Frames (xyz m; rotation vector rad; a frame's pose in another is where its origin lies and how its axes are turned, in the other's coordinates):
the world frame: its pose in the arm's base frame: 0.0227 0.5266 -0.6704 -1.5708 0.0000 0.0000
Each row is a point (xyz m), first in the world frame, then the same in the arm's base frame.
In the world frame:
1: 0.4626 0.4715 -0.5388
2: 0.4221 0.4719 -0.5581
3: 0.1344 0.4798 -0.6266
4: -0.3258 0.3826 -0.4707
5: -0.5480 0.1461 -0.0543
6: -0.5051 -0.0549 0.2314
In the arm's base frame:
1: 0.4853 -0.0122 -1.1419
2: 0.4448 -0.0315 -1.1423
3: 0.1571 -0.1000 -1.1502
4: -0.3031 0.0559 -1.0530
5: -0.5253 0.4723 -0.8165
6: -0.4824 0.7580 -0.6155

